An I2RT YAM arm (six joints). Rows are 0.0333 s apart.
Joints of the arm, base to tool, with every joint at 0 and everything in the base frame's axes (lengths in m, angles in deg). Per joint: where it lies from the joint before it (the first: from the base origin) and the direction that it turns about. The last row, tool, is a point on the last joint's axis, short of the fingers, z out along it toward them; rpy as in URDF.
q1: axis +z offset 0 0 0.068
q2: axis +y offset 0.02 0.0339 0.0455
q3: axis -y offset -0.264 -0.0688 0
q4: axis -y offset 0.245 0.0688 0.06
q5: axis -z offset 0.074 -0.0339 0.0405
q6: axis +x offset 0.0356 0 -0.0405
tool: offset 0 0 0 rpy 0 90 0
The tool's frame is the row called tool.
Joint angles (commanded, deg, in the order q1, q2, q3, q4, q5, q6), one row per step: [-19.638 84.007 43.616 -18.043 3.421 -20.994]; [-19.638 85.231 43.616 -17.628 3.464 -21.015]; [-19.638 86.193 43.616 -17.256 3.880 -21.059]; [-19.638 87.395 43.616 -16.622 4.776 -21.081]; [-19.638 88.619 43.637 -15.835 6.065 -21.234]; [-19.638 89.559 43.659 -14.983 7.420 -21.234]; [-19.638 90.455 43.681 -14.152 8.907 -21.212]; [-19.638 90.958 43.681 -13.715 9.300 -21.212]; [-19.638 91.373 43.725 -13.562 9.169 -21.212]
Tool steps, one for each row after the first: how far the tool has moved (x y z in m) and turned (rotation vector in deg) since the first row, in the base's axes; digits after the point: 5 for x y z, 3 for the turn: [0.00171 -0.00064 -0.00506 0.227 0.779 -0.004]; [0.00297 -0.00136 -0.00901 0.069 1.465 -0.180]; [0.00464 -0.00255 -0.01382 -0.477 2.265 -0.615]; [0.00645 -0.00404 -0.01850 -1.455 3.070 -1.131]; [0.00810 -0.00552 -0.02185 -2.534 3.528 -1.814]; [0.00960 -0.00702 -0.02502 -3.719 3.996 -2.583]; [0.01044 -0.00758 -0.02692 -4.018 4.173 -2.778]; [0.01107 -0.00772 -0.02853 -3.843 4.342 -2.702]
